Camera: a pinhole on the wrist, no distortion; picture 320 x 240 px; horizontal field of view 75.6 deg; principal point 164.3 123.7 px. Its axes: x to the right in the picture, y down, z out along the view. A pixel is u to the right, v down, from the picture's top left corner.
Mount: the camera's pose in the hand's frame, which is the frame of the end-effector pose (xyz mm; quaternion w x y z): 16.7 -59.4 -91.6 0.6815 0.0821 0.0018 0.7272
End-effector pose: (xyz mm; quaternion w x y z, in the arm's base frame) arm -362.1 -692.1 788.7 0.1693 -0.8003 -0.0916 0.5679
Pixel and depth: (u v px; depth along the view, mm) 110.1 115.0 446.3
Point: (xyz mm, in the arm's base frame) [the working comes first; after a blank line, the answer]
In the camera's frame: -117.3 -18.8 446.3

-632.1 -397.3 688.6
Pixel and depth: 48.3 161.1 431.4
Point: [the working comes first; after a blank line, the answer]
In the camera's frame: -242.6 78.2 431.4

-639.7 -311.1 822.3
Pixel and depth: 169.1 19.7 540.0
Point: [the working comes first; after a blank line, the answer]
In the camera's frame: 12.6 -272.3 540.0

-625.9 -424.1 390.1
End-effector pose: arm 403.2 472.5 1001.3 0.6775 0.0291 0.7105 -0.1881
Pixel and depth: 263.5 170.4 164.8
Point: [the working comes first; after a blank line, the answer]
In the camera's frame: 79.3 37.3 164.8

483.6 446.2 1005.3
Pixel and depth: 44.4 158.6 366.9
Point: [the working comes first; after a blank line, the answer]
In the camera's frame: -213.3 62.1 366.9

549.1 99.9 1058.4
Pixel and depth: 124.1 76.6 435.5
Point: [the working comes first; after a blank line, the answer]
In the camera's frame: -84.9 -99.4 435.5

636.2 167.6 871.0
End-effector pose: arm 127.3 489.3 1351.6 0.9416 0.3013 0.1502 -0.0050
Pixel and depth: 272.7 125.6 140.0
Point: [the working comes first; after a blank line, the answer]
In the camera's frame: 73.6 1.3 140.0

169.5 458.6 1385.2
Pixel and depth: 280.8 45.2 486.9
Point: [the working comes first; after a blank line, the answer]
In the camera's frame: 275.0 -185.3 486.9

489.2 423.4 1689.0
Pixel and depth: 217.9 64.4 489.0
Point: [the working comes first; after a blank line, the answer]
In the camera's frame: 127.1 -140.6 489.0

437.5 303.5 1606.4
